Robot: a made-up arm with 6 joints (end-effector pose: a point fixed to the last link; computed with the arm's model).
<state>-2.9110 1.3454 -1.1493 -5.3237 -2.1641 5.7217</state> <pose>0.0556 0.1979 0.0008 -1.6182 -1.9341 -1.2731</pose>
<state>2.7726 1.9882 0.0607 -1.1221 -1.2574 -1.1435</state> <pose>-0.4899 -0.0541 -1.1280 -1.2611 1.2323 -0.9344</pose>
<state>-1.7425 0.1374 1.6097 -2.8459 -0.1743 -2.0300</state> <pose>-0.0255 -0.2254 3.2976 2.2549 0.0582 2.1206</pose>
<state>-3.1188 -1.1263 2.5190 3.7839 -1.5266 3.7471</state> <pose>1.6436 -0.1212 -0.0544 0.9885 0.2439 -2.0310</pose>
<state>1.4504 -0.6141 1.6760 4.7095 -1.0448 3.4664</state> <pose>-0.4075 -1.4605 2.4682 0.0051 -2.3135 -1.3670</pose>
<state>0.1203 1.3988 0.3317 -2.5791 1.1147 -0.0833</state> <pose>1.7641 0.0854 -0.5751 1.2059 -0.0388 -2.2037</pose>
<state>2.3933 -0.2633 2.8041 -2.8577 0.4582 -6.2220</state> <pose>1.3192 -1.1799 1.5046 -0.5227 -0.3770 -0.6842</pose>
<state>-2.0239 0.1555 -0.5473 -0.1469 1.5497 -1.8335</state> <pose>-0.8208 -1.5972 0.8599 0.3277 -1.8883 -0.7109</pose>
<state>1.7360 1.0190 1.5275 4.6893 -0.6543 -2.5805</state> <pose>-0.5322 2.2118 2.1672 -0.6426 -2.3729 0.6724</pose>
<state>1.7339 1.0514 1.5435 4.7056 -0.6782 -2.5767</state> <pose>-0.5370 2.2390 2.1183 -0.6499 -2.4035 0.6822</pose>
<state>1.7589 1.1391 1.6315 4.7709 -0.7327 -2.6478</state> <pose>-0.6085 2.2502 2.0441 -0.6088 -2.4659 0.7534</pose>
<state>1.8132 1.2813 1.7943 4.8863 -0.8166 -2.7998</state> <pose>-0.7463 2.2258 1.9431 -0.5325 -2.5509 0.8989</pose>
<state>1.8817 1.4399 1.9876 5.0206 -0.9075 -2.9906</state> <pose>-0.9022 2.1574 1.8367 -0.4676 -2.6244 1.0863</pose>
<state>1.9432 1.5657 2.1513 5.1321 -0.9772 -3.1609</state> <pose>-1.0235 2.0688 1.7611 -0.4377 -2.6599 1.2521</pose>
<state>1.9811 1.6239 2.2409 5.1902 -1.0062 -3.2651</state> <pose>-1.0870 2.0004 1.7428 -0.4233 -2.6588 1.3416</pose>
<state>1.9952 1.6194 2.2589 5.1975 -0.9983 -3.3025</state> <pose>-1.1044 1.9656 1.7756 -0.4034 -2.6385 1.3550</pose>
